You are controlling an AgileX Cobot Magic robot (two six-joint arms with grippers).
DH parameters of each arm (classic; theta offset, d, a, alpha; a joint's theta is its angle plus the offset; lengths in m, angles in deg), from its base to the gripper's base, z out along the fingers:
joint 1: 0 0.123 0 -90
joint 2: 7.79 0 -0.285 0
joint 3: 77.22 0 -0.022 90
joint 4: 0 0.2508 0 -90
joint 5: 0 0 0.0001 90
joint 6: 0 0.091 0 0
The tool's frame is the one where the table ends.
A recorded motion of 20 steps. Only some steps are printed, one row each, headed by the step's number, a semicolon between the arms.
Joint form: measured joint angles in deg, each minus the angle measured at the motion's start. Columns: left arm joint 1, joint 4, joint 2, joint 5, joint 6, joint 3; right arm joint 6, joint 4, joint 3, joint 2, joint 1, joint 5.
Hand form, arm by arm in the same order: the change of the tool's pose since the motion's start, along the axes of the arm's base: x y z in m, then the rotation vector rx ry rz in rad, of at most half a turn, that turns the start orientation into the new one. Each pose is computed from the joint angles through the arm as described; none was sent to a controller.
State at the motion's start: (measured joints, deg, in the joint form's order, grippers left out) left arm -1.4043 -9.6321 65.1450 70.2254 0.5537 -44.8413; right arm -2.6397 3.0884 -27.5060 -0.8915 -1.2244 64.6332
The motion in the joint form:
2: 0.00 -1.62 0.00 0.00 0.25 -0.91; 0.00 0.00 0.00 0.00 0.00 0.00
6: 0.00 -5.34 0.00 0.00 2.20 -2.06; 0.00 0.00 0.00 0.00 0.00 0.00
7: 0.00 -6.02 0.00 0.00 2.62 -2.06; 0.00 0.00 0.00 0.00 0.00 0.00
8: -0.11 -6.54 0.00 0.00 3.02 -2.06; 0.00 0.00 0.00 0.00 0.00 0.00
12: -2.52 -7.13 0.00 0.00 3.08 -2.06; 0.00 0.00 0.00 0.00 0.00 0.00
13: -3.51 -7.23 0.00 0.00 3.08 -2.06; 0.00 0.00 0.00 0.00 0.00 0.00
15: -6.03 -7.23 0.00 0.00 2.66 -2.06; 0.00 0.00 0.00 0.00 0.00 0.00
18: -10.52 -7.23 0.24 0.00 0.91 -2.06; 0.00 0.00 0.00 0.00 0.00 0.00
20: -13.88 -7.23 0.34 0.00 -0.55 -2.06; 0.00 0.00 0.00 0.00 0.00 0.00
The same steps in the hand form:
2: 0.0022 -0.0024 0.0045 -0.0273 -0.0160 0.0030; 0.0000 0.0000 0.0000 0.0000 0.0000 0.0000
6: 0.0049 -0.0079 0.0109 -0.0875 -0.0415 -0.0144; 0.0000 0.0000 0.0000 0.0000 0.0000 0.0000
7: 0.0049 -0.0089 0.0112 -0.0983 -0.0429 -0.0186; 0.0000 0.0000 0.0000 0.0000 0.0000 0.0000
8: 0.0049 -0.0100 0.0114 -0.1064 -0.0443 -0.0250; 0.0000 0.0000 0.0000 0.0000 0.0000 0.0000
12: 0.0035 -0.0182 0.0116 -0.1172 -0.0421 -0.0655; 0.0000 0.0000 0.0000 0.0000 0.0000 0.0000
13: 0.0029 -0.0214 0.0117 -0.1193 -0.0410 -0.0823; 0.0000 0.0000 0.0000 0.0000 0.0000 0.0000
15: 0.0009 -0.0290 0.0117 -0.1208 -0.0368 -0.1191; 0.0000 0.0000 0.0000 0.0000 0.0000 0.0000
18: -0.0027 -0.0424 0.0109 -0.1240 -0.0209 -0.1674; 0.0000 0.0000 0.0000 0.0000 0.0000 0.0000
20: -0.0063 -0.0522 0.0106 -0.1261 -0.0098 -0.2011; 0.0000 0.0000 0.0000 0.0000 0.0000 0.0000

